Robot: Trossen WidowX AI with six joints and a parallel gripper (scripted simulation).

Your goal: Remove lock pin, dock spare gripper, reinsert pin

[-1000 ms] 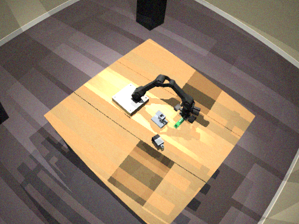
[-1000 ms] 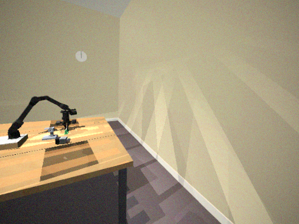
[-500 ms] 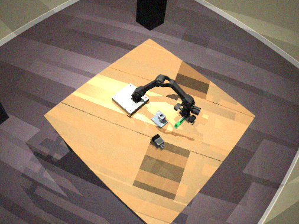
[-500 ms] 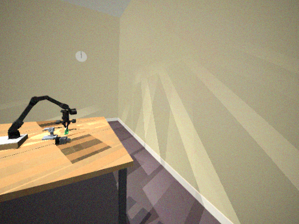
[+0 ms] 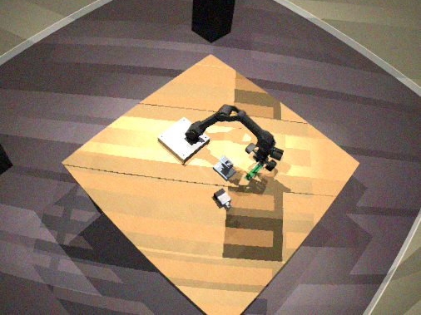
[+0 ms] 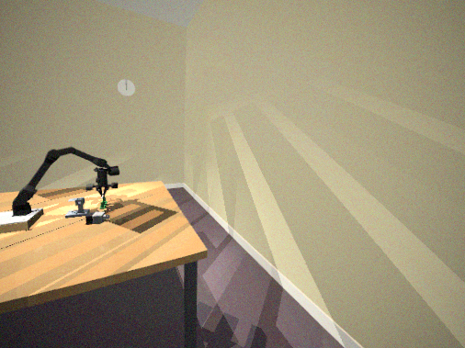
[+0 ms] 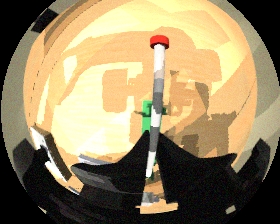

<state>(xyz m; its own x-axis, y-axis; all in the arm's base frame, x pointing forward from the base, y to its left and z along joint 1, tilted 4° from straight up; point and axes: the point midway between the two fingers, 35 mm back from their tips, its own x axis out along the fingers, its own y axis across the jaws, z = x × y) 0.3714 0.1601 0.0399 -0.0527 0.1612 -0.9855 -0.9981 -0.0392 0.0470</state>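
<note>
My gripper tip is now 3 cm to the left of the green strip, 2 cm above it and 1 cm short of it. Round my gripper tip: spare gripper 29 cm to the right, 2 cm below, 1 cm ahead; then grey mount 15 cm to the right, 11 cm behind, 1 cm above.
</note>
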